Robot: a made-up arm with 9 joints. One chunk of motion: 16 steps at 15 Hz.
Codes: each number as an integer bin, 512 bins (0 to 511) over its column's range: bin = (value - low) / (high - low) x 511, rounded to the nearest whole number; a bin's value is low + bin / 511 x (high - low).
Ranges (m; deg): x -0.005..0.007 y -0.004..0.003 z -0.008..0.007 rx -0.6..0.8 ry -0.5..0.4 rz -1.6..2
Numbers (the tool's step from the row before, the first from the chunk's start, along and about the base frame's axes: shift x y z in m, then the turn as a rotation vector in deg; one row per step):
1: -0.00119 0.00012 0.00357 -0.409 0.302 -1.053
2: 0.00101 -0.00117 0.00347 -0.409 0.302 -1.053
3: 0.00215 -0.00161 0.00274 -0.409 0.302 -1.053
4: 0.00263 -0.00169 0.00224 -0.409 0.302 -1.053
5: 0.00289 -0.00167 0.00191 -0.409 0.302 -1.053
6: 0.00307 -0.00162 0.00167 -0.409 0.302 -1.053
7: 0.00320 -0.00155 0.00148 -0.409 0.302 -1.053
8: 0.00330 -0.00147 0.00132 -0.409 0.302 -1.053
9: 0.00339 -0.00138 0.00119 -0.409 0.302 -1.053
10: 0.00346 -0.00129 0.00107 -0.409 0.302 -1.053
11: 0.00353 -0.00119 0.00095 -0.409 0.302 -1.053
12: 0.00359 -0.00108 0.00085 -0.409 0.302 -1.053
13: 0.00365 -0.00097 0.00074 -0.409 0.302 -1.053
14: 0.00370 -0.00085 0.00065 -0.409 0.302 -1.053
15: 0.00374 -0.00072 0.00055 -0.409 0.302 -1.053
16: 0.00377 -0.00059 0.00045 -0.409 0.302 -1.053
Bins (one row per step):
1: 162 301 394 70 455 78
2: 256 207 391 70 455 78
3: 304 174 366 70 455 78
4: 325 169 349 70 455 78
5: 336 170 338 70 455 78
6: 344 174 329 70 455 78
7: 349 179 323 70 455 78
8: 353 185 318 70 455 78
9: 357 191 313 70 455 78
10: 360 198 309 70 455 78
11: 363 205 305 70 455 78
12: 366 213 301 70 455 78
13: 368 221 298 70 455 78
14: 370 230 295 70 455 78
15: 372 239 291 70 455 78
16: 373 249 288 70 455 78

